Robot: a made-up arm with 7 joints. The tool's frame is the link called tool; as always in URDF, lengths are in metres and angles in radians. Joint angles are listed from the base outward. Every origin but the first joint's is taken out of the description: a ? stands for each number. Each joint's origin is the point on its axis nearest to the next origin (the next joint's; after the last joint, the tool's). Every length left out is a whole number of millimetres.
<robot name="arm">
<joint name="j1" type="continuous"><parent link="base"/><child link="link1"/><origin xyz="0.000 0.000 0.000" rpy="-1.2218 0.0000 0.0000"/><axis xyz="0 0 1"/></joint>
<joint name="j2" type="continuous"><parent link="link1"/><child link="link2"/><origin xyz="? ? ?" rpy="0.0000 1.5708 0.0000"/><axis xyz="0 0 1"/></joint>
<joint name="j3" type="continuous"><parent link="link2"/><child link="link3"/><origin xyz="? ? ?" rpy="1.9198 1.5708 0.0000"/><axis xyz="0 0 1"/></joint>
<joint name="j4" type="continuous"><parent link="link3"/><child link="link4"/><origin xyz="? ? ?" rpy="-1.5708 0.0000 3.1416"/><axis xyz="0 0 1"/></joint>
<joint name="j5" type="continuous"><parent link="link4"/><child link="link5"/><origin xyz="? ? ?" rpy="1.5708 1.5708 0.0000"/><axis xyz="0 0 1"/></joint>
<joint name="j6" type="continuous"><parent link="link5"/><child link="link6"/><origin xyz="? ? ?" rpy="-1.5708 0.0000 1.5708"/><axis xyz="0 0 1"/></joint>
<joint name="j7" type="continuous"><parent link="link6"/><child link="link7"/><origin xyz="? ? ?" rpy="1.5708 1.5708 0.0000"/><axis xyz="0 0 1"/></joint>
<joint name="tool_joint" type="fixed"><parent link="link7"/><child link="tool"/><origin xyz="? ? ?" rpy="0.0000 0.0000 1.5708"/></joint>
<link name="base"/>
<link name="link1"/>
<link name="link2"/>
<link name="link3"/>
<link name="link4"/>
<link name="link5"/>
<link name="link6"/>
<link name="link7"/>
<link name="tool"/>
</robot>
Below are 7 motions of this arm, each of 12 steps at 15 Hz.
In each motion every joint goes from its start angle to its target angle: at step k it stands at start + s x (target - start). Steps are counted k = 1, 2, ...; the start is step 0. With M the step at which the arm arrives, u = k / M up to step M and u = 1 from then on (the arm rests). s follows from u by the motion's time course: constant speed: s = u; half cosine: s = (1 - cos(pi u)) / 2; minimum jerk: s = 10 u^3 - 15 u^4 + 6 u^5.
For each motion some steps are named. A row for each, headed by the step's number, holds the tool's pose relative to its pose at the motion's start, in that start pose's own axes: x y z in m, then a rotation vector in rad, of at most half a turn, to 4 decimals.
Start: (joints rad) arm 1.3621 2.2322 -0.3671 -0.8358 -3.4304 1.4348 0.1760
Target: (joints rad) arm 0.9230 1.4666 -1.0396 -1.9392 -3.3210 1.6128 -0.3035
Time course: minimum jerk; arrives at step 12
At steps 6, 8, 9, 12:
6: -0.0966 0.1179 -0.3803 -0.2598 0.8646 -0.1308
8: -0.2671 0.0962 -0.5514 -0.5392 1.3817 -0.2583
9: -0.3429 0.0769 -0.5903 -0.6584 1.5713 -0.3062
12: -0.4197 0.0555 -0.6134 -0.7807 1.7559 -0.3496

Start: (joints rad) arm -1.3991 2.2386 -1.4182 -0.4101 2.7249 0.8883 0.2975
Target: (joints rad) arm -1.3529 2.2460 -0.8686 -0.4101 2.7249 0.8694 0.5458
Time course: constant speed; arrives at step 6
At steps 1, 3, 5, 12:
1: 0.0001 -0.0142 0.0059 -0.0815 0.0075 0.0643
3: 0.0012 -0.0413 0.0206 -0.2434 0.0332 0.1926
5: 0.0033 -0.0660 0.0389 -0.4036 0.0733 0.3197
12: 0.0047 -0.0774 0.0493 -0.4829 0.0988 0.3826

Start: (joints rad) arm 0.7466 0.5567 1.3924 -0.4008 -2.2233 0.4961 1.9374
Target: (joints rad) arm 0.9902 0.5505 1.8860 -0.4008 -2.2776 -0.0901 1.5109
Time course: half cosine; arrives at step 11
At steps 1, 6, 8, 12:
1: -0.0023 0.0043 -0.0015 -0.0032 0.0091 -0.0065
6: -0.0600 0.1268 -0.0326 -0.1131 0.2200 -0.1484
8: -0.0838 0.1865 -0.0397 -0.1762 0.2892 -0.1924
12: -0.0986 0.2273 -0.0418 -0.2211 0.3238 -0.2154

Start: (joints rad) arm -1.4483 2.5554 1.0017 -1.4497 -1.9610 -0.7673 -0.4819
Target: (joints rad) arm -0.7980 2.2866 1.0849 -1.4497 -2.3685 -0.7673 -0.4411
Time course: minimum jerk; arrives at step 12
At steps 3, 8, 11, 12:
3: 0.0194 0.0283 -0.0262 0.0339 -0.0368 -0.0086
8: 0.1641 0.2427 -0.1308 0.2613 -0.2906 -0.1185
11: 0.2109 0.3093 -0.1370 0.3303 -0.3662 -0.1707
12: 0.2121 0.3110 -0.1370 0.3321 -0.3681 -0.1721

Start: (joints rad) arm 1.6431 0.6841 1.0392 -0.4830 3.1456 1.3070 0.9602
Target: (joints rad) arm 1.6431 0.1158 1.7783 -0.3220 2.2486 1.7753 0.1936
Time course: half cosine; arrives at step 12
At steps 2, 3, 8, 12:
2: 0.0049 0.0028 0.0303 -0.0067 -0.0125 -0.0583
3: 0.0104 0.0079 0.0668 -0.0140 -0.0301 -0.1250
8: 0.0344 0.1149 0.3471 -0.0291 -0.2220 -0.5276
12: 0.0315 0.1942 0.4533 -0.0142 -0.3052 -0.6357

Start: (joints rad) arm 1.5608 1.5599 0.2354 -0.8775 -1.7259 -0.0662 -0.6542
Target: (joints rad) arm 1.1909 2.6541 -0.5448 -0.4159 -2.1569 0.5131 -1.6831
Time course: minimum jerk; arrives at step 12
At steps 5, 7, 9, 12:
5: -0.1638 -0.1447 0.0215 -0.3302 0.1404 -0.8742
7: -0.3198 -0.2871 0.1276 -0.7305 0.1042 -1.6311
9: -0.4378 -0.3826 0.2791 -1.0762 -0.1018 -2.1984
12: -0.4828 -0.4123 0.3610 -1.2151 -0.2537 -2.4246

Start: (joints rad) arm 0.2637 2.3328 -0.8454 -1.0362 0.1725 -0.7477 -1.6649
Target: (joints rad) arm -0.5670 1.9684 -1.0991 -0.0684 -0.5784 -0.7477 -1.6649
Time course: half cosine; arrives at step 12
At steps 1, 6, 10, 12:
1: 0.0015 -0.0041 0.0047 -0.0151 0.0019 -0.0047
6: 0.0774 -0.0775 0.1217 -0.4160 -0.0317 -0.0441
10: 0.1670 -0.0777 0.1810 -0.6820 -0.1752 0.0502
12: 0.1798 -0.0733 0.1860 -0.7123 -0.2039 0.0729

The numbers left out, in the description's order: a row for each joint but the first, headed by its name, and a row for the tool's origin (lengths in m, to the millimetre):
j2: 0.000 0.000 0.000
j3: 0.131 0.359 0.000
j4: -0.043 0.000 0.000
j5: -0.049 0.402 0.000
j6: 0.000 0.000 0.000
j7: 0.000 0.000 0.000
tool: 0.000 0.000 0.000

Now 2 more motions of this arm.
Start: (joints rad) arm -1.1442 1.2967 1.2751 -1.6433 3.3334 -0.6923 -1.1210
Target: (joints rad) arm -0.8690 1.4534 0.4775 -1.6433 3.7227 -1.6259 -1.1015
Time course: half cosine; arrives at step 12
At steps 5, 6, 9, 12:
5: -0.1134 0.0808 -0.0004 0.5125 0.1049 -0.2223
6: -0.1443 0.1176 0.0085 0.6936 0.1158 -0.3270
9: -0.1976 0.2312 0.0543 1.1754 0.0712 -0.6782
12: -0.2047 0.2803 0.0814 1.3632 0.0189 -0.8497

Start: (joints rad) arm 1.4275 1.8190 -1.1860 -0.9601 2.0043 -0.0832 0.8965
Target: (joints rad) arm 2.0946 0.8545 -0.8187 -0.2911 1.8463 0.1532 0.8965
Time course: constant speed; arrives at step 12
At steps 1, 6, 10, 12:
1: -0.0335 0.0281 -0.0163 0.0531 0.0373 0.0029
6: -0.2057 0.2206 -0.0222 0.3889 0.1995 0.0495
10: -0.3311 0.4038 0.0835 0.7432 0.2969 0.1075
12: -0.3842 0.4885 0.1762 0.9475 0.3348 0.1383

